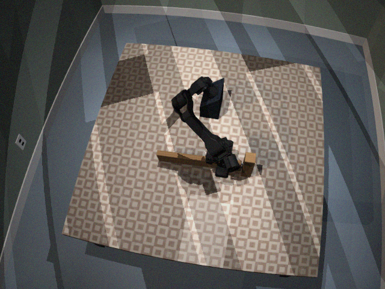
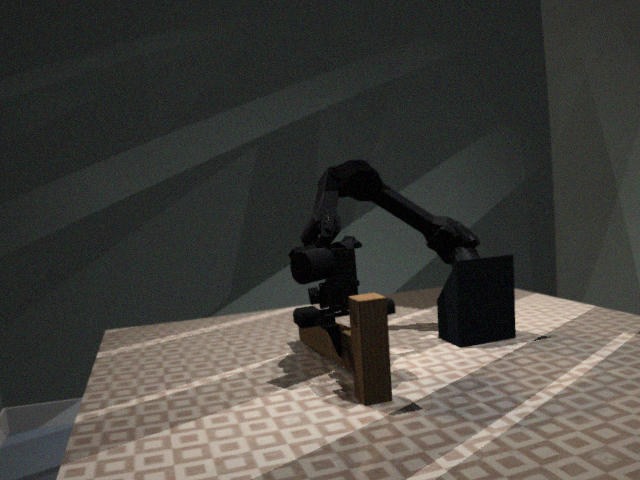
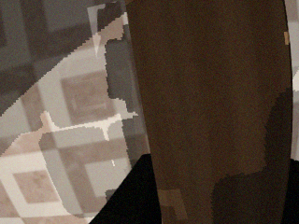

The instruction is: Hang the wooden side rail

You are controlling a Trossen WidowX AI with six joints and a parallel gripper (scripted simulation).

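Right now the headboard post is 1 cm ahead of my gripper tip, 12 cm to the left of it and 4 cm above it.
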